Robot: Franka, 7 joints.
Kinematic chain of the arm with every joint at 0, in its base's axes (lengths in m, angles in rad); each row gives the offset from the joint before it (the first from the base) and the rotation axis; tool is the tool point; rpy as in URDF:
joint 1: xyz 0 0 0.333 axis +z
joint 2: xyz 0 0 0 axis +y
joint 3: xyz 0 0 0.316 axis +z
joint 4: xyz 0.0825 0 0 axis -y
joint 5: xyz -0.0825 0 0.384 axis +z
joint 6: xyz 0 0 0 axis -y
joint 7: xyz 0.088 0 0 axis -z
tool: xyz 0 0 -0.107 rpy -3.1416 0 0
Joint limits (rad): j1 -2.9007..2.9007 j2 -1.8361..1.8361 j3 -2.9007..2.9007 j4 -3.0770..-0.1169 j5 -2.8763..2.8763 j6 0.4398..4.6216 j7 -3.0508..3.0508
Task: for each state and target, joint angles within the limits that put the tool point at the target. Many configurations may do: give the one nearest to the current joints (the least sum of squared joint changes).
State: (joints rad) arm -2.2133 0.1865 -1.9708 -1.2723 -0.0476 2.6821 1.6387
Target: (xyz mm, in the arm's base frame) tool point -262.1 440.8 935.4
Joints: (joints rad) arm -2.2789 0.1583 -2.0603 -1.2894 -0.0428 2.6775 1.6387
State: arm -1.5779 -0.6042 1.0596 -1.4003 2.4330 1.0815 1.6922
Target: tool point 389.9 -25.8 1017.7
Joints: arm -1.7350 -0.3402 0.9542 -1.1763 2.5470 1.3870 1.6922
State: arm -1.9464 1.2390 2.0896 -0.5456 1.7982 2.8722 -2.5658
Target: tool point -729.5 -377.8 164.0
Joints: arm -2.7651 1.7579 2.0237 -0.1169 1.7372 2.8202 -2.5658
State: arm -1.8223 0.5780 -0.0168 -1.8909 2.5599 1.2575 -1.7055
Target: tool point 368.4 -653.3 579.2
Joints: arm -1.3062 0.6362 0.2857 -1.2586 2.6331 1.5319 -1.7055
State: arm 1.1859 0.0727 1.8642 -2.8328 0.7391 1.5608 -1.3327
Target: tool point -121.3 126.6 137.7
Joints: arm 0.7670 -0.3918 1.7431 -3.0029 0.7171 1.9622 -1.3327
